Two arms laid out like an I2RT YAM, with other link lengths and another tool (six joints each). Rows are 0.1 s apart.
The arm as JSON. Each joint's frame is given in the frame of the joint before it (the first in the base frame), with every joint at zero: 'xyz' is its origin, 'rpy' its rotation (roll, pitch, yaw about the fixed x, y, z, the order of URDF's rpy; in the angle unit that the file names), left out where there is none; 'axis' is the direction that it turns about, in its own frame. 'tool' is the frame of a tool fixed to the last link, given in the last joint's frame.
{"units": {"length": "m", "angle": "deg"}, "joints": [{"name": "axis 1", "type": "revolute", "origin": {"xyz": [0.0, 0.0, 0.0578]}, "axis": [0.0, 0.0, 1.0]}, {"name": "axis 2", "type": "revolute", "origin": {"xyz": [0.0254, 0.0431, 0.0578]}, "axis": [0.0, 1.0, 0.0]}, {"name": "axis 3", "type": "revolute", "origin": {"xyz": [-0.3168, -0.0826, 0.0]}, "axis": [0.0, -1.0, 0.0]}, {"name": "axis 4", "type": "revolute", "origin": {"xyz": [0.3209, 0.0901, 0.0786]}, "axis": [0.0, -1.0, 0.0]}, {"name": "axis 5", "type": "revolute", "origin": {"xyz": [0.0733, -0.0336, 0.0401]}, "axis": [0.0, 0.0, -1.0]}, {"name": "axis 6", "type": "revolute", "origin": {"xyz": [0.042, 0.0, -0.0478]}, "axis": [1.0, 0.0, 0.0]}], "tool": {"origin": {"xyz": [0.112, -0.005, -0.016], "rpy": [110.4, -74.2, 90.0]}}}
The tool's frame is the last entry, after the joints.
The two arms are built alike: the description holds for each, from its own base.
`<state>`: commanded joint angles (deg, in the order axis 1, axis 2, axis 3, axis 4, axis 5, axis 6); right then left.
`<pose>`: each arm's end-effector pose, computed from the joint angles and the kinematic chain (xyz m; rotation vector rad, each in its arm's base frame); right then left.
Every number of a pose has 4 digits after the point. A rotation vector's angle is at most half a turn.
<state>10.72 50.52 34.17 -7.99 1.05 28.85 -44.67 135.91 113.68 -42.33 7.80 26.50</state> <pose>0.3418 0.0825 0.2295 -2.1993 -0.1973 -1.4355 0.4649 -0.4614 0.0727 -2.6704 1.3115 -0.8350</pose>
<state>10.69 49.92 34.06 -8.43 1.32 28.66 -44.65 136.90 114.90 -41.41 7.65 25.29</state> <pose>0.3397 0.0812 0.2304 -2.2033 -0.1978 -1.4403 0.4710 -0.4670 0.0715 -2.6861 1.2793 -0.8568</pose>
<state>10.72 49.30 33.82 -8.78 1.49 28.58 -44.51 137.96 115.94 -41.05 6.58 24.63</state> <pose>0.3373 0.0804 0.2305 -2.2051 -0.1982 -1.4427 0.4778 -0.4676 0.0673 -2.6819 1.2469 -0.8639</pose>
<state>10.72 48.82 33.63 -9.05 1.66 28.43 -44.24 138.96 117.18 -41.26 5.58 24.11</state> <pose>0.3355 0.0796 0.2305 -2.2079 -0.1994 -1.4453 0.4847 -0.4664 0.0644 -2.6774 1.2163 -0.8636</pose>
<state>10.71 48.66 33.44 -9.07 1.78 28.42 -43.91 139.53 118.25 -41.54 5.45 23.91</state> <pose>0.3348 0.0790 0.2295 -2.2101 -0.1979 -1.4459 0.4899 -0.4657 0.0651 -2.6806 1.2012 -0.8675</pose>
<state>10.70 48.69 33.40 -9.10 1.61 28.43 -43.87 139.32 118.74 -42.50 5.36 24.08</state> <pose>0.3347 0.0794 0.2289 -2.2097 -0.1991 -1.4421 0.4896 -0.4643 0.0696 -2.6772 1.2037 -0.8621</pose>
